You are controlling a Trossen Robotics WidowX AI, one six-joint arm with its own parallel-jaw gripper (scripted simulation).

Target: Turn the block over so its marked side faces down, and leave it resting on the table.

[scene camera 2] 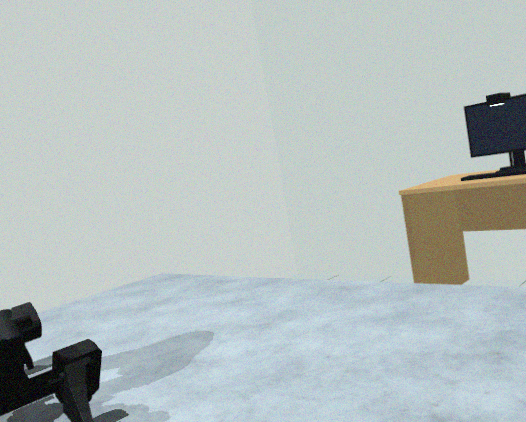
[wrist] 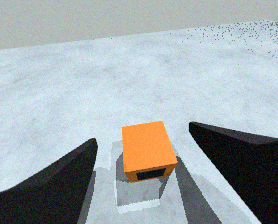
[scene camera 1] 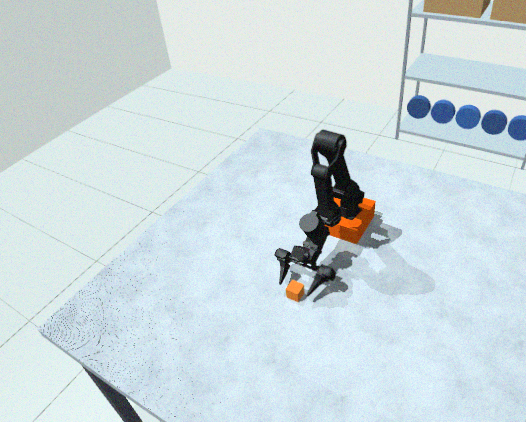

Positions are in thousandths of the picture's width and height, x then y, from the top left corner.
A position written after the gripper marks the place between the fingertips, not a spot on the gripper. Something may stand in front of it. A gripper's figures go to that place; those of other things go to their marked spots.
Labels:
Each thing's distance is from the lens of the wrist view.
gripper (wrist: 516, 600): 0.11 m
orange block (wrist: 531, 681): 0.10 m

